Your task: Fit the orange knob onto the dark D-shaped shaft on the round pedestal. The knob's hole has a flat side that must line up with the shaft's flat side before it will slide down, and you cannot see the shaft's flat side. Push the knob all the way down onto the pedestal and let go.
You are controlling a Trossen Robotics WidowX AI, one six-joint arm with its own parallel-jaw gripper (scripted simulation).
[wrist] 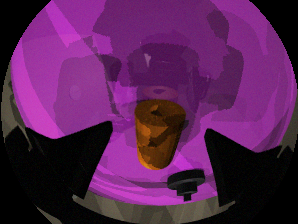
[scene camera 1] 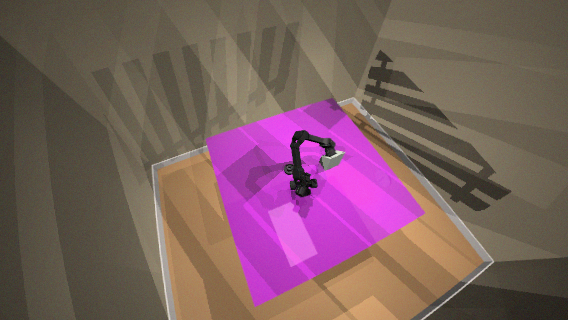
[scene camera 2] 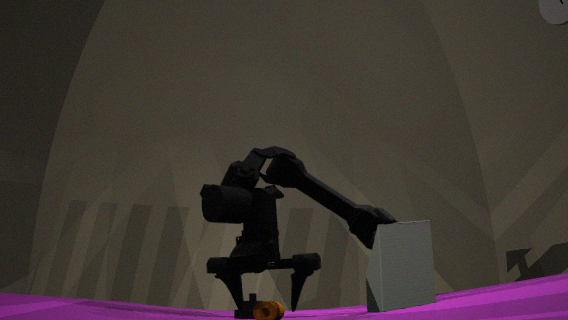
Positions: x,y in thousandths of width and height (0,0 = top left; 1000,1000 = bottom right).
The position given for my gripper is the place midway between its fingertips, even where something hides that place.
Observation:
My gripper (wrist: 539,583) is open, with nothing in its grasp. Also in view: an orange knob (wrist: 535,551) and a dark round pedestal (wrist: 622,815).

